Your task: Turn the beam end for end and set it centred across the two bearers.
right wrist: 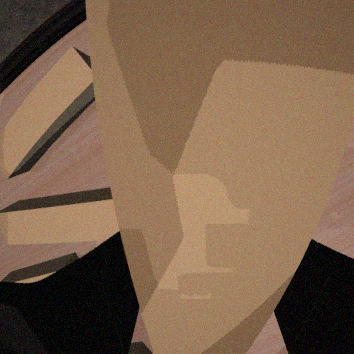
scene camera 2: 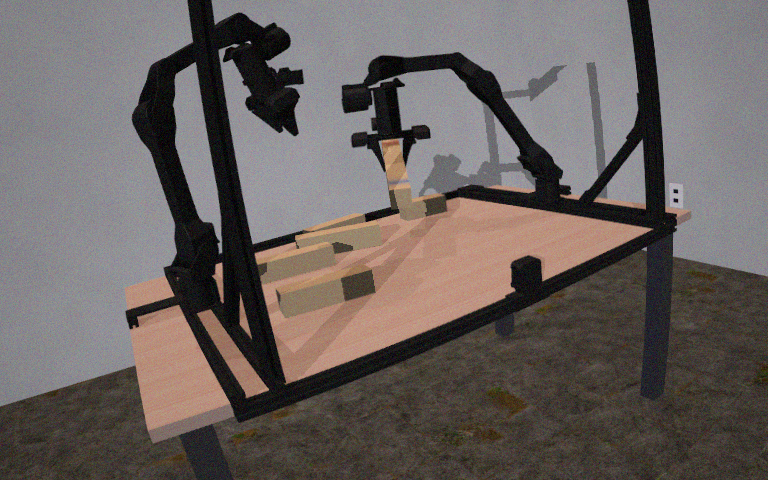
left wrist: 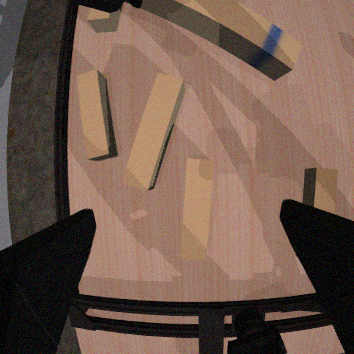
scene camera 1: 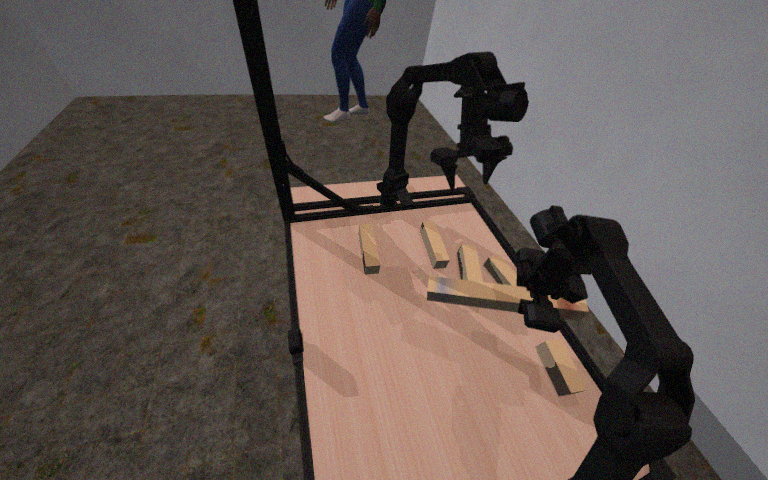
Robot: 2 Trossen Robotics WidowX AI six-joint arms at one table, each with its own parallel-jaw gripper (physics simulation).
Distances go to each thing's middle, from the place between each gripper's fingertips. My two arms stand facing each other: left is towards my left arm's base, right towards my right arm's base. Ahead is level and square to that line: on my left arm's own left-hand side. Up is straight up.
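Beam point(scene camera 1: 494, 296): 250 mm to the right of my left hand, 10 mm ahead of it and 130 mm below it.
Relative to that same beam, my right hand is 10 mm below, 20 mm to the right of and 40 mm past it.
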